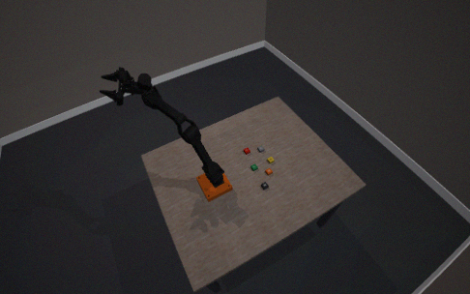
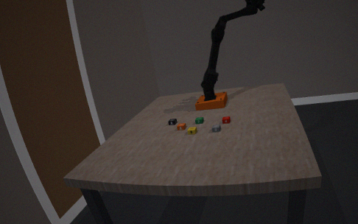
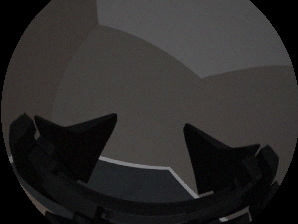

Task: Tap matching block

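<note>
Now: the black block 610 mm below my gripper tip, 580 mm to the right of it and 520 mm ahead of it. The rest, counted from my gripper tip: red block: 610 mm below, 580 mm ahead, 320 mm to the right; then green block: 610 mm below, 540 mm ahead, 450 mm to the right; then grey block: 660 mm ahead, 610 mm below, 360 mm to the right.
</note>
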